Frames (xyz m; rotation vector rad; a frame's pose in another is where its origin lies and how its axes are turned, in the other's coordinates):
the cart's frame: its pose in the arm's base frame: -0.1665 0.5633 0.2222 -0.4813 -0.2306 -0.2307
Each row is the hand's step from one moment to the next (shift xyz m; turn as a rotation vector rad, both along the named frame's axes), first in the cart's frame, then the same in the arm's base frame.
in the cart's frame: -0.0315 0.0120 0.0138 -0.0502 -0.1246 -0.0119
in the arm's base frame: -0.0289 0.0221 -0.0018 -0.0795 -0.1048 0.0295
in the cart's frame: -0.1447 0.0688 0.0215 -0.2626 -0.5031 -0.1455
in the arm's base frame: -0.1220 0.0933 -0.0503 -0.3620 -0.4603 0.0190
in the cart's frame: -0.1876 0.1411 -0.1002 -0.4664 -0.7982 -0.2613
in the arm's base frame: -0.1231 0.1042 -0.1978 -0.6165 -0.7368 -0.0096
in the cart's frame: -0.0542 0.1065 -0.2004 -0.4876 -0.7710 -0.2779
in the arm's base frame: 0.0104 0.0043 -0.2331 -0.6265 -0.7178 -0.0414
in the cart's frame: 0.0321 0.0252 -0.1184 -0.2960 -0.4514 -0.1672
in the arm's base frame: 0.0567 -0.0404 -0.1041 -0.3760 -0.4207 -0.0310
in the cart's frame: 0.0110 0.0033 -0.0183 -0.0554 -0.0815 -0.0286
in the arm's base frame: 0.0143 -0.0078 -0.0142 -0.0700 -0.0749 -0.0048
